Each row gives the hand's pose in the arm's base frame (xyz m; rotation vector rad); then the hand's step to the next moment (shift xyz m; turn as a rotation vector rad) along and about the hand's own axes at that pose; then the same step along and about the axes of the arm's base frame.
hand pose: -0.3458 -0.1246 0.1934 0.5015 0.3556 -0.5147
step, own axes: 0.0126 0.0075 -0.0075 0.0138 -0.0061 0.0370
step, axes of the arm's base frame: 0.0129 0.0049 -0.0090 0.0152 -0.0296 0.0221
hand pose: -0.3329 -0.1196 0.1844 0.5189 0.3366 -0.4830
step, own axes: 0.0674 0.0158 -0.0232 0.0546 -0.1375 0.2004
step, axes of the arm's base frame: 0.0602 0.0009 -0.0413 0.0113 -0.2330 0.0873
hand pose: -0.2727 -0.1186 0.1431 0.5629 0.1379 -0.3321
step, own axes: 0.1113 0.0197 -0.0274 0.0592 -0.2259 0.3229
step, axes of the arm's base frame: 0.1101 0.0004 -0.0374 -0.0103 -0.3711 0.1448
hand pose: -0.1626 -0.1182 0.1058 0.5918 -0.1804 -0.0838
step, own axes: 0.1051 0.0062 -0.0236 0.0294 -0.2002 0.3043
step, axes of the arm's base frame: 0.1078 0.0044 -0.0005 -0.0352 -0.3358 0.1398
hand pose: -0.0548 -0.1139 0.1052 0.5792 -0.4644 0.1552
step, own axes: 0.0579 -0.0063 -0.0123 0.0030 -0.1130 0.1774
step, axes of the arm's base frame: 0.0576 0.0024 0.0147 -0.0341 -0.1929 0.0767
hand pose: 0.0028 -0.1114 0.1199 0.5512 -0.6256 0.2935
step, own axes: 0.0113 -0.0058 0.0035 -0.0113 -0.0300 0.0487
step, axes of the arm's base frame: 0.0095 -0.0057 0.0071 -0.0192 -0.0533 0.0139
